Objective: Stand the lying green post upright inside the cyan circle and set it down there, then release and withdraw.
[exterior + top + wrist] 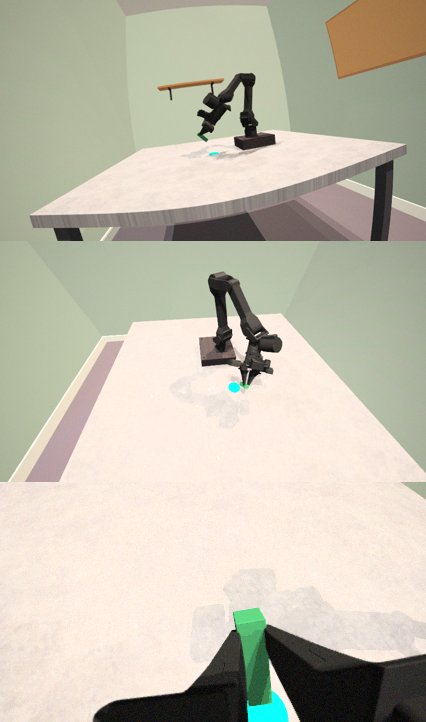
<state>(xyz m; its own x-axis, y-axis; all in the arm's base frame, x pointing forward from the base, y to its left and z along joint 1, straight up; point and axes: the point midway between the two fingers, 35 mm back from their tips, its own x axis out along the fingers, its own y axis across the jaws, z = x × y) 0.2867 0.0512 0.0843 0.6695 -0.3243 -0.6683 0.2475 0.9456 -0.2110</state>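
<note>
Right now my gripper tip is 60 mm past the cyan circle, 20 mm to the left of it and 120 mm above it. The rest, counted from my gripper tip: green post 10 mm behind, 20 mm below.
</note>
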